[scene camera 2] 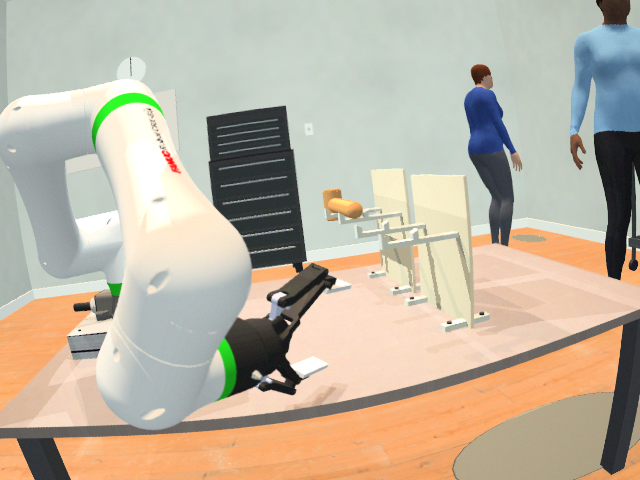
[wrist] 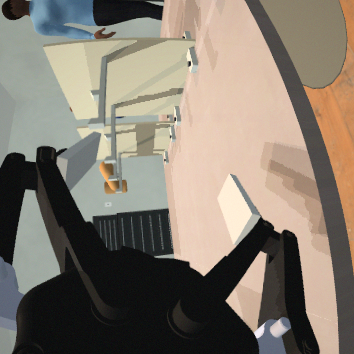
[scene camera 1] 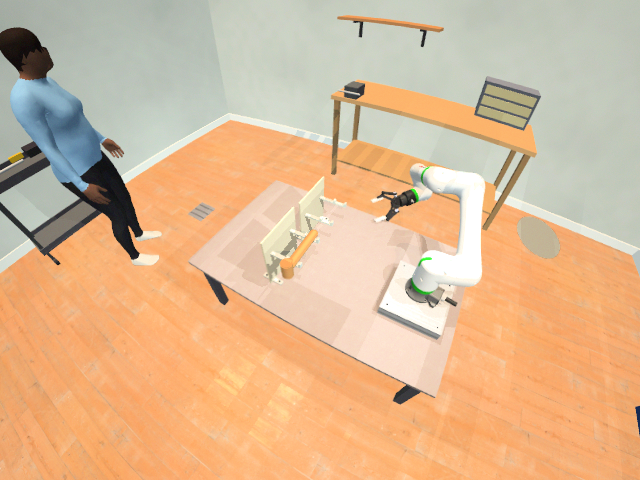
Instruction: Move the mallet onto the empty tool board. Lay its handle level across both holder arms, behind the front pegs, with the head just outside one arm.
The gripper (scene camera 2: 331, 324) is open, holding nothing. Further things: a mallet (scene camera 2: 332, 198), a tool board (scene camera 2: 442, 232) and a tool board (scene camera 1: 281, 242).
The gripper also shows in the wrist view (wrist: 162, 167).
